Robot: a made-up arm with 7 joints.
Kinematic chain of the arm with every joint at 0, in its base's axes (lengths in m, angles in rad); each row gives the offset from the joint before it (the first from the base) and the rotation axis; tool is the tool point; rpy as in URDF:
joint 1: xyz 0 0 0.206 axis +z
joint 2: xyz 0 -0.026 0.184 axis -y
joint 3: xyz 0 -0.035 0.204 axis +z
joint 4: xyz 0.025 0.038 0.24 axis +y
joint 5: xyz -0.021 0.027 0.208 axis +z
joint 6: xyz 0 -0.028 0.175 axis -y
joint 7: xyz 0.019 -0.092 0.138 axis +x
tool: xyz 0 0 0 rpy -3.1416 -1.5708 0
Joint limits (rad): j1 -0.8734..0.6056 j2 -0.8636..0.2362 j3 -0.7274..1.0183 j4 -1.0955..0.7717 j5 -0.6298..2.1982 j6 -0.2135..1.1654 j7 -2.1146..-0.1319
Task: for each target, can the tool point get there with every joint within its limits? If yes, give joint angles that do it. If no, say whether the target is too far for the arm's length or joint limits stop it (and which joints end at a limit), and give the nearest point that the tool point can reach.
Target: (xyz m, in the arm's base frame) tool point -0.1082 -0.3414 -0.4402
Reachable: no: joint limits stop it (at a limit: joint 1, joint 2, joint 4, joint 5, joint 6) | nearest point 0.3532 -0.7289 0.4991 | short by 1.116 m
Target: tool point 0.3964 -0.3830 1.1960
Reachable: yes | joints -0.5388 -0.5144 -0.3713 0.3138 -0.3421 0.4356 -0.5556
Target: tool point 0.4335 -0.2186 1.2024
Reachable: yes | joints -0.6158 -0.3066 0.6458 0.3232 0.8107 0.1771 -1.6523
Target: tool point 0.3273 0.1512 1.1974
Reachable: yes | joints 0.4816 0.0418 0.0763 0.5884 1.8125 0.7742 -1.3017
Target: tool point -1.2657 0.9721 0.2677
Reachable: no: too far | nearest point -0.4935 0.3562 0.7916 | short by 1.118 m
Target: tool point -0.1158 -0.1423 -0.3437
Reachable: no: joint limits stop it (at a limit: joint 1, joint 2, joint 4, joint 5, joint 6) | nearest point 0.3936 -0.7053 0.4899 | short by 1.128 m
